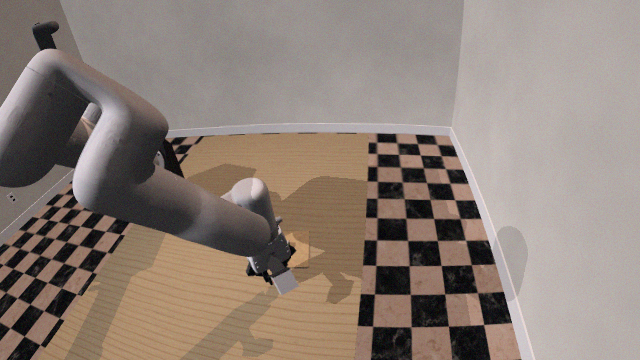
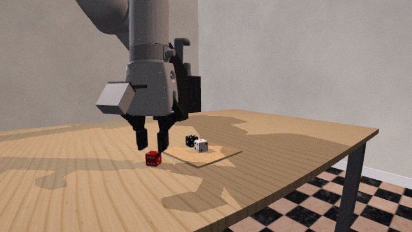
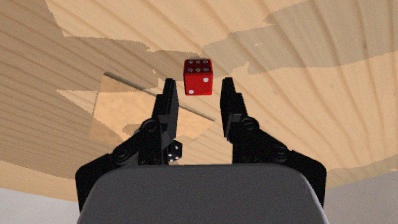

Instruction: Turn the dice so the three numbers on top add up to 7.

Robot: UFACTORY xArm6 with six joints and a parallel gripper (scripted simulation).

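My hand is 40 mm above the red die. Also, from my hand: white die 10 mm ahead, 120 mm to the left, 30 mm below; then tan mat 10 mm ahead, 120 mm to the left, 50 mm below; then black die 40 mm behind, 130 mm to the left, 30 mm below.
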